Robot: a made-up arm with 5 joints.
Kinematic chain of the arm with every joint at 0, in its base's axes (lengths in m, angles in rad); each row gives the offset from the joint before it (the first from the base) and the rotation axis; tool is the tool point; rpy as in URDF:
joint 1: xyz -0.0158 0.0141 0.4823 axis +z
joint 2: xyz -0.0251 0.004 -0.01 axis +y
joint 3: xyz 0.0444 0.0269 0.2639 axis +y
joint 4: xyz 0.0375 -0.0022 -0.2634 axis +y
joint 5: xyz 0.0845 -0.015 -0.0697 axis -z
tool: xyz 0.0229 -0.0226 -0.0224 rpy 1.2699 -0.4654 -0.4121
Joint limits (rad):
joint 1: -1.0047..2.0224
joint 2: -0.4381..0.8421
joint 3: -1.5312..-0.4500
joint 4: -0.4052..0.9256
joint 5: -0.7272..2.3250
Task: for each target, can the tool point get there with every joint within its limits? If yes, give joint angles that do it. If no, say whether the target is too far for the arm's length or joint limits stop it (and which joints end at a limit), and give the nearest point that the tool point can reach.
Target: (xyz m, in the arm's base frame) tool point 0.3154 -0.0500 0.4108
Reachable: yes | joints -0.1392 0.4076 -0.6678 -0.2638 1.0311
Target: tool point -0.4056 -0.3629 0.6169
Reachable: no: joint limits stop it (at a limit: joint 1, joint 2, joint 3, joint 4) | nearest point 0.0985 -0.1998 0.6453 | short by 0.531 m
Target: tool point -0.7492 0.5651 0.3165
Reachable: no: too far | nearest point -0.2626 0.4953 0.3948 | short by 0.498 m
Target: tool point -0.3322 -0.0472 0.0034
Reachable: no: joint limits stop it (at a limit: joint 1, joint 2, joint 5) | nearest point -0.0801 0.1191 0.2078 | short by 0.365 m
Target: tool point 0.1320 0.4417 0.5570
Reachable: yes | joints 1.2674 0.2465 -1.2977 0.7859 0.2167
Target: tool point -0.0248 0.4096 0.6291
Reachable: yes | joints 1.6396 0.0662 -0.9942 -0.0702 0.6759
